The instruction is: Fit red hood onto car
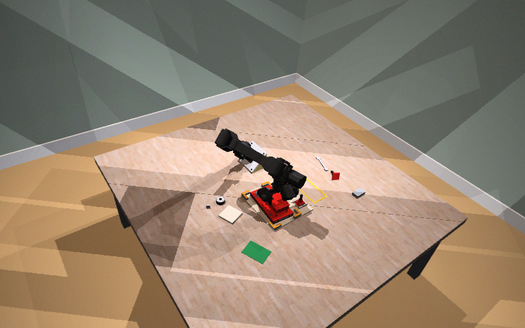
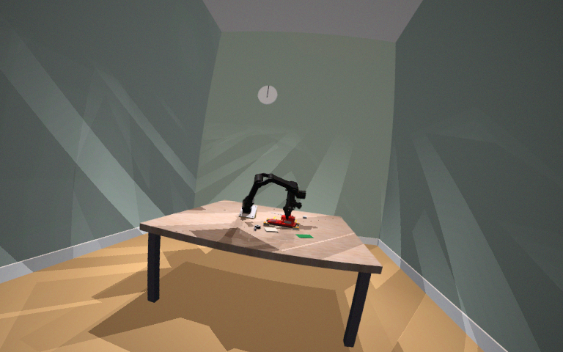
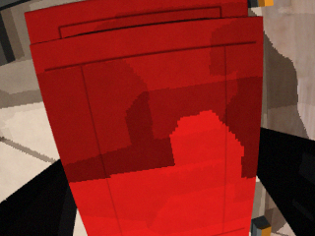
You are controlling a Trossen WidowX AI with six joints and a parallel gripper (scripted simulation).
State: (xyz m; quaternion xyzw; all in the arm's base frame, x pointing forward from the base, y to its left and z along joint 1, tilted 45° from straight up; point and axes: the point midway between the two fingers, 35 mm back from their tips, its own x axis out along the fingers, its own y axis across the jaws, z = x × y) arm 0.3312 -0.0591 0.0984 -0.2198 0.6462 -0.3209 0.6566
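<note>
My gripper tip is now 10 mm below the red hood. Round my gripper tip: engine block: 30 mm below; jig bracket: 30 mm behind, 20 mm to the left, 50 mm below; red joystick-like piece: 30 mm ahead, 120 mm to the left, 20 mm below.
</note>
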